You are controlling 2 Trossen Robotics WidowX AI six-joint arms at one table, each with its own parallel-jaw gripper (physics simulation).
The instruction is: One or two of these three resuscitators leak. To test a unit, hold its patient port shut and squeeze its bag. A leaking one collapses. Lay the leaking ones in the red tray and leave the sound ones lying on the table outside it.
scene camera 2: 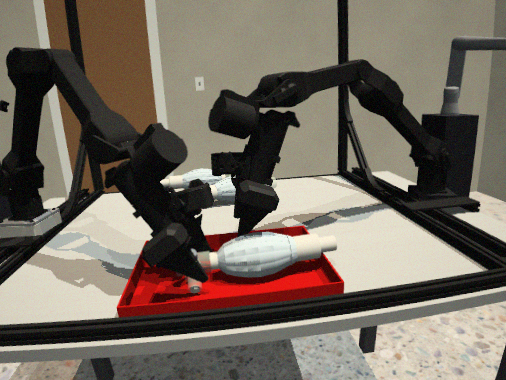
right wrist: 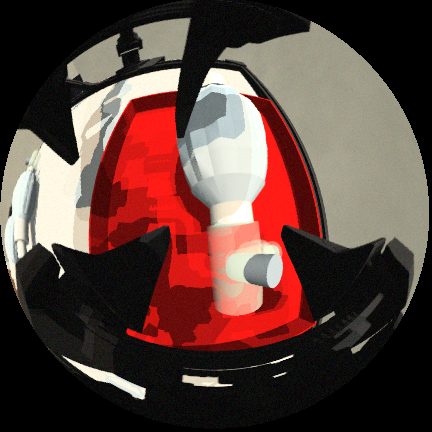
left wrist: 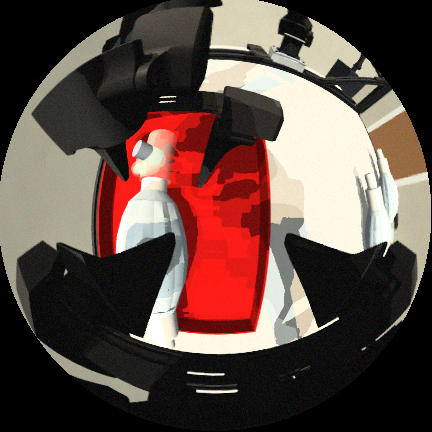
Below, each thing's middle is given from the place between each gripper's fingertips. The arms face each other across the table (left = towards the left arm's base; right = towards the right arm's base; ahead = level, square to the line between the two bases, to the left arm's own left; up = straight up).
Labels:
Now: left hand 60 mm short of the red tray (scene camera 2: 150, 290), 20 mm to the left of it and 40 mm above it.
My right hand is 30 mm to the right of the red tray, 10 mm past it and 10 mm above it.

